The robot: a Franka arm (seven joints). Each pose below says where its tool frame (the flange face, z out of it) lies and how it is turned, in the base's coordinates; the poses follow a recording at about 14 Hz.
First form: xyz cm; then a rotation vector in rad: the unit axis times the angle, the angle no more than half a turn.
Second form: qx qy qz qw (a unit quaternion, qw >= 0); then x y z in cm. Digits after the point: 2 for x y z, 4 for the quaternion.
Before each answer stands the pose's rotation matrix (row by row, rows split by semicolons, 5 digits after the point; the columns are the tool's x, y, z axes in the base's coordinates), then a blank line. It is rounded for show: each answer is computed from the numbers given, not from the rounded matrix.
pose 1, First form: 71.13 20.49 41.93 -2.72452 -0.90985 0.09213
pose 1, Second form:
0.80109 0.58110 -0.14344; 0.59806 -0.76750 0.23082; 0.02404 -0.27069 -0.96237

-0.9395 -0.3138 0.0318 0.1334 71.13 20.49 41.93
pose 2, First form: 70.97 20.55 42.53 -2.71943 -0.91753 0.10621
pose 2, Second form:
0.79687 0.58423 -0.15385; 0.60392 -0.76344 0.22898; 0.01632 -0.27538 -0.96120

-0.9383 -0.3166 0.0366 0.1344 70.97 20.55 42.53
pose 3, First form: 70.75 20.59 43.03 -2.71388 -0.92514 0.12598
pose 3, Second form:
0.79221 0.58668 -0.16797; 0.61023 -0.75934 0.22589; 0.00498 -0.28145 -0.95956

-0.9369 -0.3194 0.0435 0.1354 70.75 20.59 43.03
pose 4, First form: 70.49 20.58 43.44 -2.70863 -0.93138 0.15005
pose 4, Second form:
0.78765 0.58780 -0.18464; 0.61605 -0.75589 0.22162; -0.00930 -0.28831 -0.95749

-0.9356 -0.3217 0.0518 0.1363 70.49 20.58 43.44
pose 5, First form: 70.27 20.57 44.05 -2.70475 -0.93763 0.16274
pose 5, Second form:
0.78380 0.59004 -0.19366; 0.62079 -0.75274 0.21910; -0.01650 -0.29195 -0.95629

-0.9345 -0.3239 0.0562 0.1367 70.27 20.57 44.05
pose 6, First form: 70.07 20.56 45.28 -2.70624 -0.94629 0.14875
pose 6, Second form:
0.78138 0.59629 -0.18409; 0.62401 -0.75020 0.21865; -0.00773 -0.28573 -0.95828

-0.9341 -0.3266 0.0513 0.1350 70.07 20.56 45.28
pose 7, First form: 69.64 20.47 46.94 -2.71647 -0.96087 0.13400
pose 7, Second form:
0.77747 0.60529 -0.17075; 0.62892 -0.74886 0.20900; -0.00136 -0.26988 -0.96289

-0.9340 -0.3304 0.0461 0.1282 69.64 20.47 46.94
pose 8, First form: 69.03 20.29 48.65 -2.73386 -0.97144 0.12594
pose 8, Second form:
0.77564 0.61077 -0.15922; 0.63118 -0.75127 0.19291; -0.00179 -0.25012 -0.96821

-0.9348 -0.3322 0.0431 0.1185 69.03 20.29 48.65
